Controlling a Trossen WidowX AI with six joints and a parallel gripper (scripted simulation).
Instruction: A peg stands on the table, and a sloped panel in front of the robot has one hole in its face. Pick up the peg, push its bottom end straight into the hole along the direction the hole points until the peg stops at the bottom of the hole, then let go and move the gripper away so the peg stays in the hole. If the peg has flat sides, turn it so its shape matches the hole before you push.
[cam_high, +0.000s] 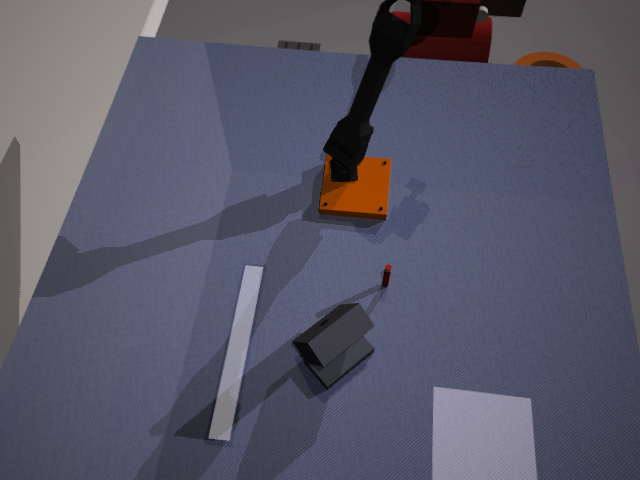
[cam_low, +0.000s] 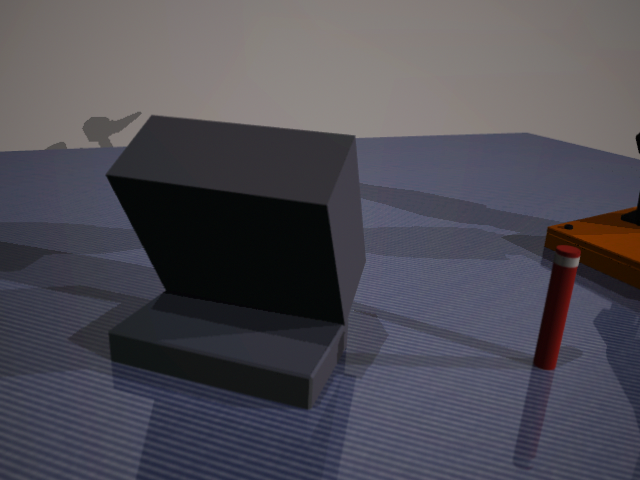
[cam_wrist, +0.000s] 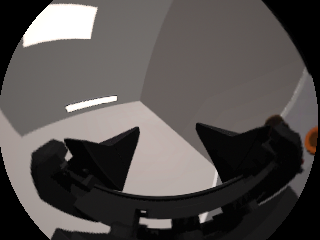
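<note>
Now: the red peg 720 mm ahead of my gripper tip, 600 mm below it and 170 mm to the right of it. Round my gripper tip: dark grey panel 870 mm ahead, 580 mm below, 300 mm to the right.
</note>
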